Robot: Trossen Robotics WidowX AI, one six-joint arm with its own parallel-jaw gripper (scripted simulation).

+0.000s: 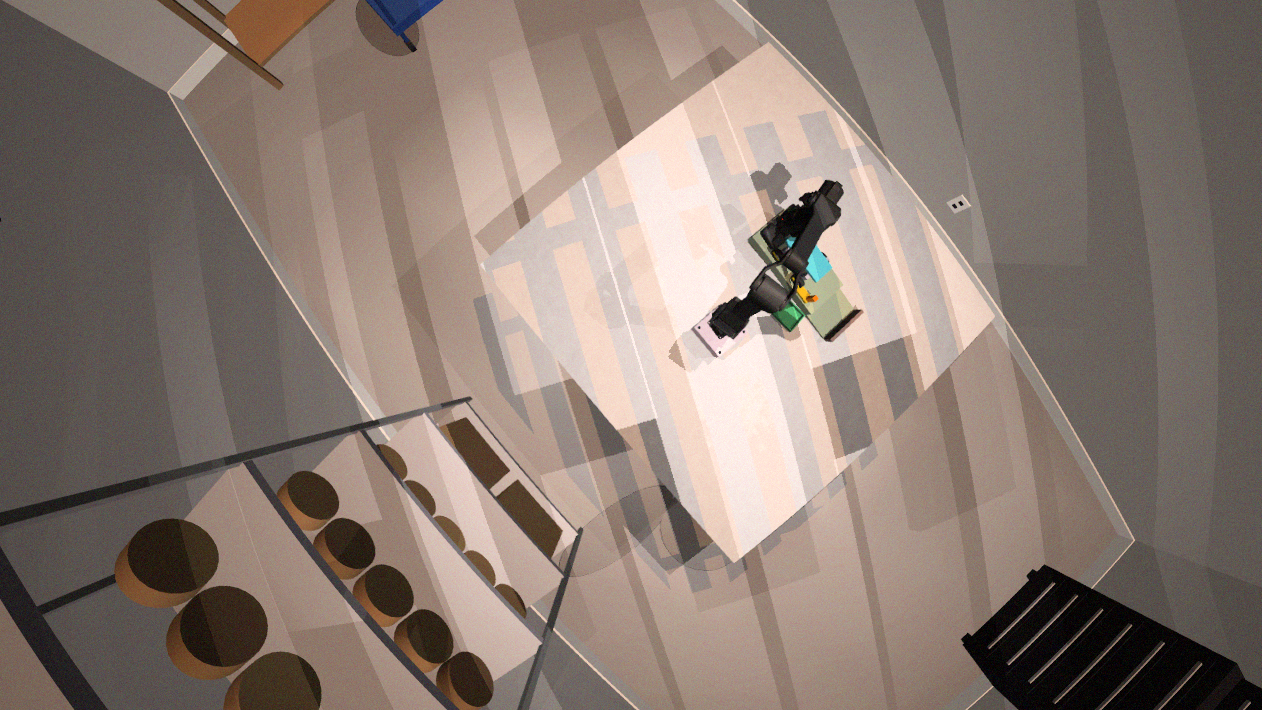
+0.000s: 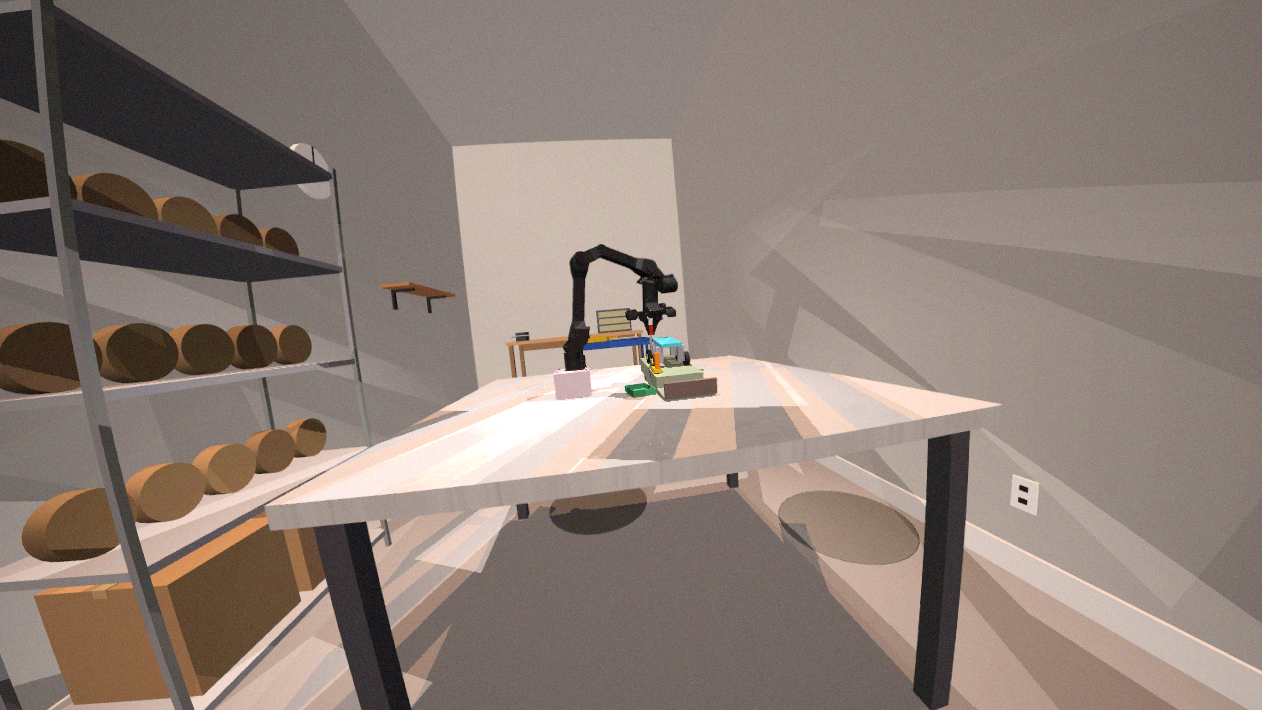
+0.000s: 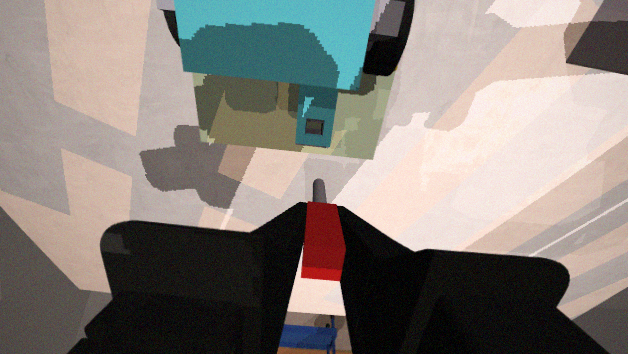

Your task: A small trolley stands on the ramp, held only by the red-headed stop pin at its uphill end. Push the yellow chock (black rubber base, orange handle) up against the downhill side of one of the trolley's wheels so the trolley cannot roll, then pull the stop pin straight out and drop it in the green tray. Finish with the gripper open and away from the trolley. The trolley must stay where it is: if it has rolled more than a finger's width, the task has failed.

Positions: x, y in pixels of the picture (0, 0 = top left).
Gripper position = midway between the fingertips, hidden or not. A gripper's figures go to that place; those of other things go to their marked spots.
Labels:
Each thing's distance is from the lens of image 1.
my gripper (image 1: 775, 222): 1.28 m
trolley (image 1: 819, 265): 1.33 m
olive ramp (image 1: 828, 285): 1.43 m
olive ramp (image 1: 825, 319): 1.46 m

